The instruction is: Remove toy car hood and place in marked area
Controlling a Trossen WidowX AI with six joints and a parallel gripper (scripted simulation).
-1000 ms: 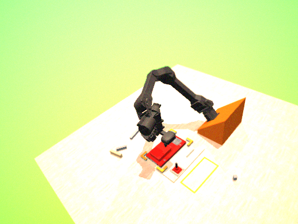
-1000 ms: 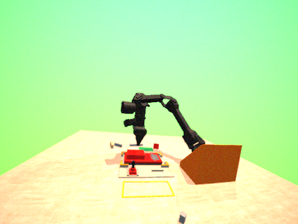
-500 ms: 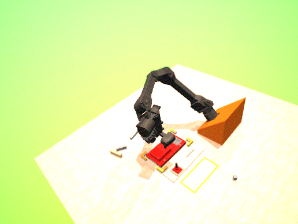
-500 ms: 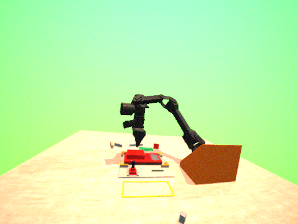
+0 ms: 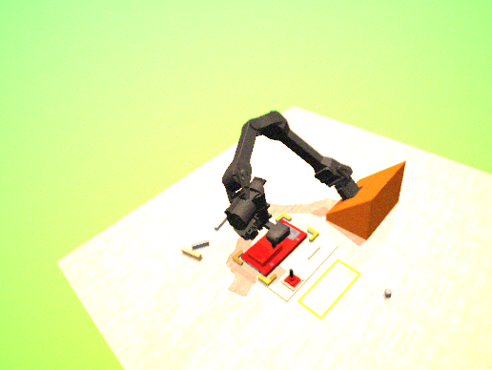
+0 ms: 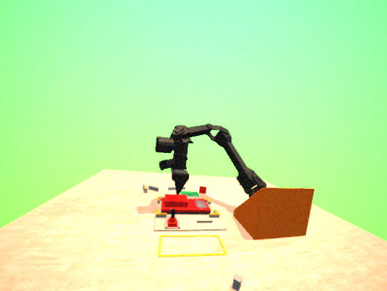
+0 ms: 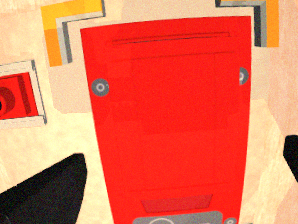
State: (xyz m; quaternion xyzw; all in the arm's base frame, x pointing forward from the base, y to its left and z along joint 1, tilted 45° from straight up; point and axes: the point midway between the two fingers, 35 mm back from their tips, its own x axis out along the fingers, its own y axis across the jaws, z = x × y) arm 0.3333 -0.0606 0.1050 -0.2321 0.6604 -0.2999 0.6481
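My gripper tip is 4 cm above the red hood. The rest, counted from my gripper tip: green patch: 10 cm behind, 16 cm to the right, 8 cm below.
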